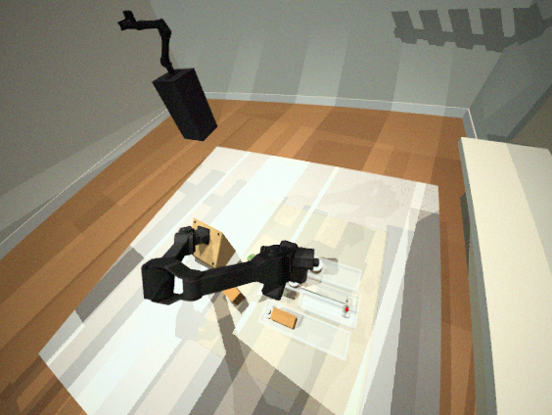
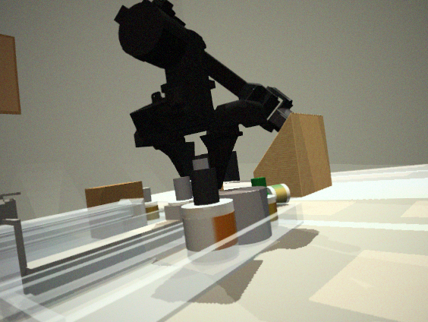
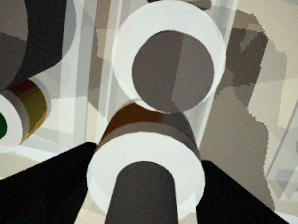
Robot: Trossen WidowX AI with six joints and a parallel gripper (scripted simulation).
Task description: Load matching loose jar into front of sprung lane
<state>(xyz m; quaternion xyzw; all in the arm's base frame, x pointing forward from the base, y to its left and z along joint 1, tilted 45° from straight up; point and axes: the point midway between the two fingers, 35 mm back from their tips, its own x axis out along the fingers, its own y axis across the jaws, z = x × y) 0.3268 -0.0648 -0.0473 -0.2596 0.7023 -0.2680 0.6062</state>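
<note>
My gripper tip is 4 cm short of the grey cylinder, 8 cm to the right of it and 2 cm above it. Round my gripper tip: pusher plate (15 cm ahead, 3 cm to the right); then clear sprung lane (15 cm ahead, 2 cm to the right, 3 cm below); then brown block (5 cm ahead, 13 cm to the right, 1 cm below).
</note>
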